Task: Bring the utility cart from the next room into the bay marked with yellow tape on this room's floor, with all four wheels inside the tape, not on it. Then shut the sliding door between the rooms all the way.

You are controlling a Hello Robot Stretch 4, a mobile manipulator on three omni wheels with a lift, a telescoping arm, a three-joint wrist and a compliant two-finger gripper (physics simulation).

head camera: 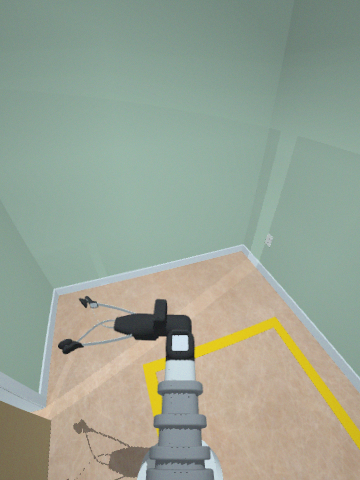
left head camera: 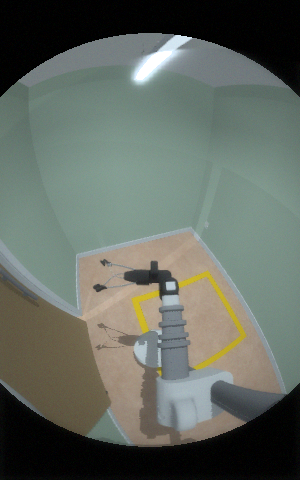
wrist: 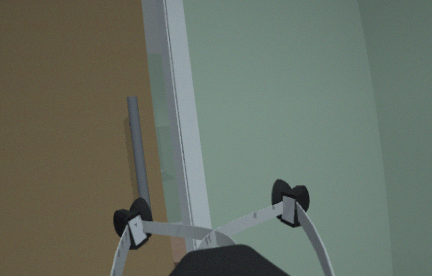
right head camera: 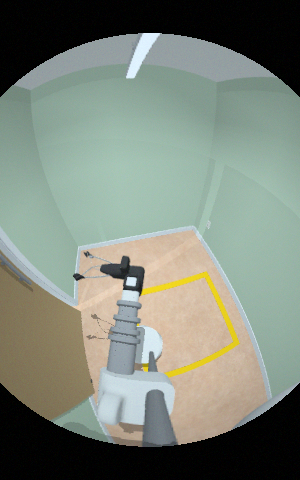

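Where they show: gripper, fingertip midpoint: (head camera: 69,321) (left head camera: 96,273) (wrist: 211,205) (right head camera: 78,264); robot's base, origin of the base link: (left head camera: 154,347) (right head camera: 142,343).
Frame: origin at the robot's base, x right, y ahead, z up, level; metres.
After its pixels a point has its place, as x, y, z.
The tan sliding door (head camera: 22,440) @(-0.764, 0.123, 0.269) (left head camera: 50,355) @(-0.675, -0.138, 0.735) (right head camera: 40,345) @(-0.653, -0.201, 0.714) (wrist: 65,125) @(-0.730, 0.024, 1.172) stands partly open; in the wrist view a narrow gap shows between its edge and the white door frame (wrist: 189,115) @(-0.885, 0.341, 1.173). Its grey upright bar handle (left head camera: 19,287) @(-0.720, 0.197, 1.070) (right head camera: 16,271) @(-0.720, 0.204, 1.066) (wrist: 137,145) @(-0.719, 0.207, 1.097) is near that edge. My gripper (head camera: 79,324) (left head camera: 102,275) (right head camera: 83,265) @(-0.304, 0.366, 1.022) (wrist: 211,205) @(-0.304, 0.366, 1.022) is open and empty, pointing left over the floor; in the wrist view its left fingertip overlaps the handle's lower end, and contact cannot be told. The yellow tape (head camera: 235,336) @(0.433, 0.818, -0.028) (left head camera: 227,305) @(0.985, 0.391, -0.028) (right head camera: 220,305) @(0.954, 0.450, -0.028) outlines the bay, partly hidden by my arm and base. The utility cart does not show.
Green walls with white baseboards (head camera: 150,268) @(-0.305, 1.491, 0.048) (left head camera: 135,241) @(-0.257, 1.507, 0.027) (right head camera: 137,237) @(-0.236, 1.515, 0.015) meet in the corners beyond the arm. The right wall, with a small outlet (head camera: 269,240) @(0.832, 1.526, 0.378) (right head camera: 208,224) @(0.834, 1.523, 0.374), runs close beside the bay. My round white base part (left head camera: 145,349) @(-0.091, -0.009, 0.187) (right head camera: 152,345) @(0.108, -0.001, 0.186) overlaps the bay's left side.
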